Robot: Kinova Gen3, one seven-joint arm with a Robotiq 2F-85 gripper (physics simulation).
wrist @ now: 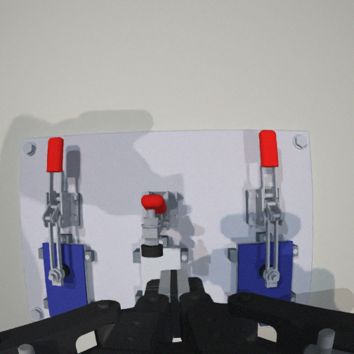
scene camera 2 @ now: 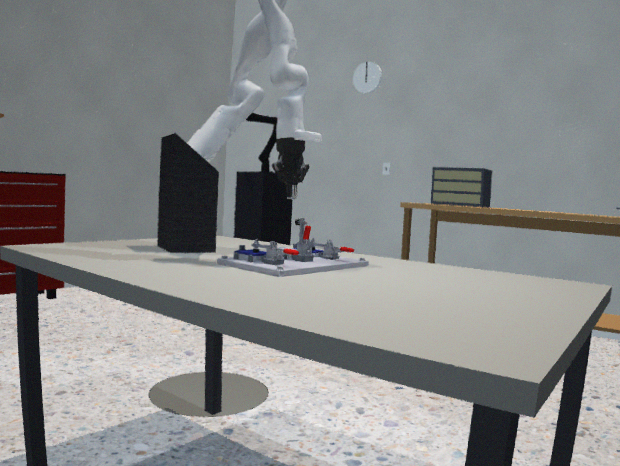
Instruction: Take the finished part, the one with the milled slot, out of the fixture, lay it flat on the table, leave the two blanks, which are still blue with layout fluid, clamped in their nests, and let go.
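Places are measured from the arm's base along level axes (x back, y down, z right), in centimetres.
Where they show: gripper, fingertip midpoint: [scene camera 2: 291, 199]; arm's base, link origin: [scene camera 2: 193, 159].
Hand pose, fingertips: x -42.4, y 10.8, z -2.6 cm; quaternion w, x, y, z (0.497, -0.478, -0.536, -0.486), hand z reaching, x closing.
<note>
Things, the pixels of their top centre, and the offset from my fingertips. "spot": a spot on its surface instead. Level surfaces: height alone.
- fixture plate, surface spot: [scene camera 2: 330, 266] spot: dx -12.3, dy +16.5, dz -2.6 cm
- middle clamp's red handle, surface spot: [scene camera 2: 306, 233] spot: dx -4.7, dy +8.7, dz -1.3 cm
- grey table, surface height: dy +17.6 cm
The fixture plate [scene camera 2: 330, 266] [wrist: 215, 170] lies on the table. The pale part [wrist: 167, 261] sits in the middle nest, partly hidden behind the fingers in the wrist view; its slot cannot be made out. The middle clamp's red handle [scene camera 2: 306, 233] [wrist: 152, 202] is up and its arm [scene camera 2: 301, 225] stands raised. Blue blanks lie in the outer nests, the left one [wrist: 75, 255] and the right one [wrist: 247, 262] [scene camera 2: 245, 252], each under a lowered clamp arm. My gripper [scene camera 2: 292, 196] [wrist: 174, 285] is shut and empty, above the fixture, apart from the part.
The outer clamps' red handles [wrist: 55, 155] [wrist: 268, 148] lie lowered, pointing to the upper side of the wrist view. The grey table [scene camera 2: 426, 310] extends around the fixture. A black pedestal [scene camera 2: 187, 200] stands behind the fixture at the left, with the arm's base on it.
</note>
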